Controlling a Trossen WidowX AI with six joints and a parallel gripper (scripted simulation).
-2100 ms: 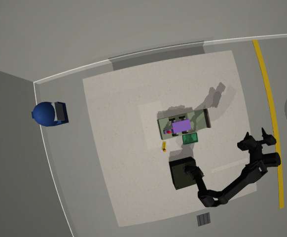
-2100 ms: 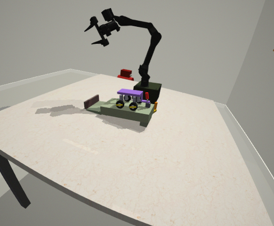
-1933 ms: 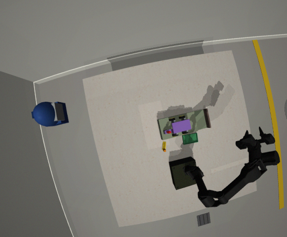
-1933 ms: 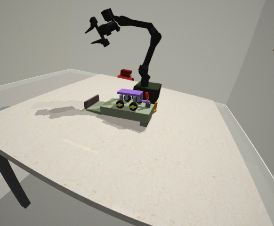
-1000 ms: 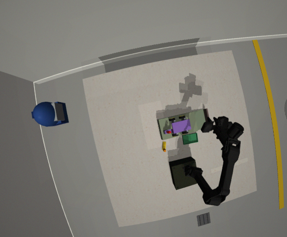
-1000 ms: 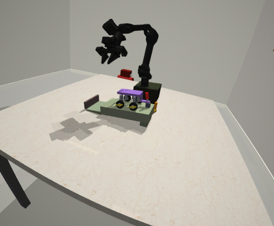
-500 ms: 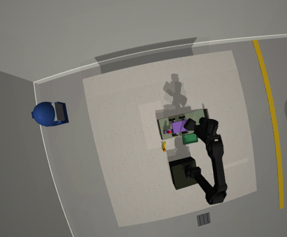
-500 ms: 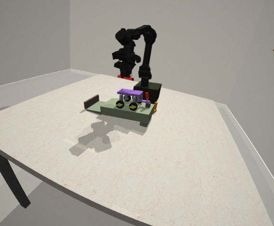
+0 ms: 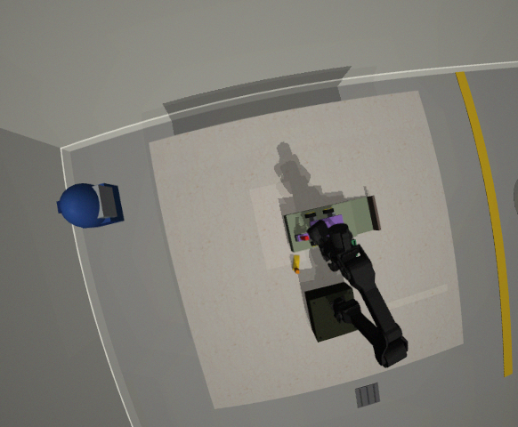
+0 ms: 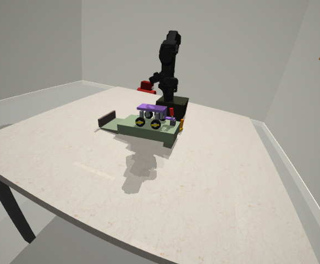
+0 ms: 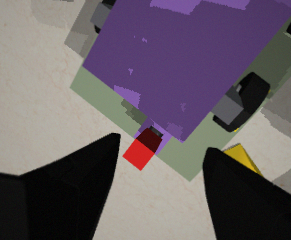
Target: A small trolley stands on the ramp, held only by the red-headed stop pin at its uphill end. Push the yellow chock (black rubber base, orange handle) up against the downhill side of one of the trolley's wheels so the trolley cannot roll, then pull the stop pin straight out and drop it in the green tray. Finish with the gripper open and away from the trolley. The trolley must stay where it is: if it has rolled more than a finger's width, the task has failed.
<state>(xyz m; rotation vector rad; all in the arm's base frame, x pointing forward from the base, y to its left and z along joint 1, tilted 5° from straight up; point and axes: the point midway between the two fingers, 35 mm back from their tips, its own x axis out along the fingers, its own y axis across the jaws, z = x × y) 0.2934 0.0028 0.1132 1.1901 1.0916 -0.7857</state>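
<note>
The chock is 16 cm below my gripper tip, 10 cm behind it and 9 cm to the left of it. Round my gripper tip: ramp 14 cm below, 6 cm to the right, 2 cm ahead; trolley 8 cm below, 6 cm to the right, 2 cm ahead; stop pin 6 cm below, 4 cm to the left, 1 cm ahead.
</note>
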